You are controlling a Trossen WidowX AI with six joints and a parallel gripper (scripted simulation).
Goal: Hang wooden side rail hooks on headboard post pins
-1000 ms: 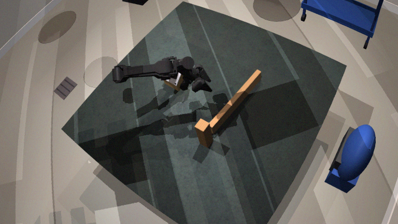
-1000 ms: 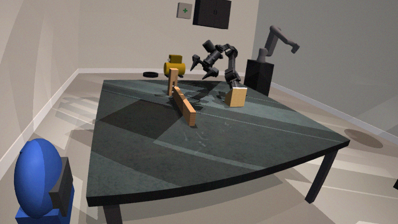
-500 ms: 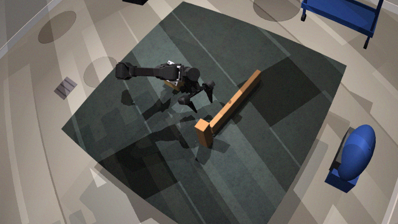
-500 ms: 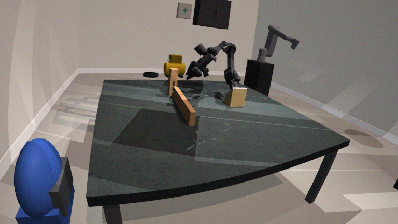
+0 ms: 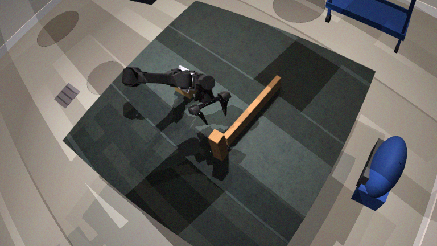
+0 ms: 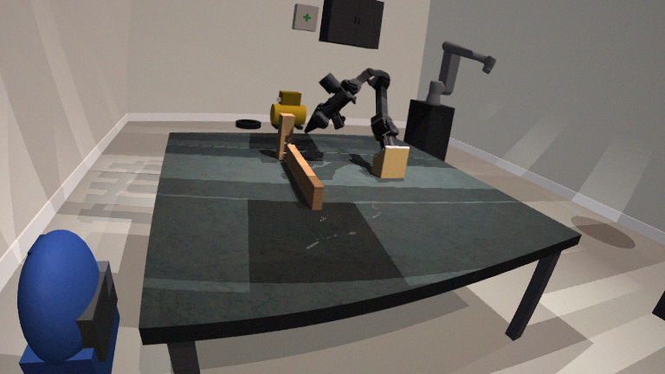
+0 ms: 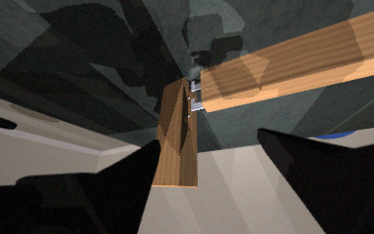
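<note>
Now: gripper tip 80 mm to the left of the headboard post, 60 mm above it and 50 mm short of it.
</note>
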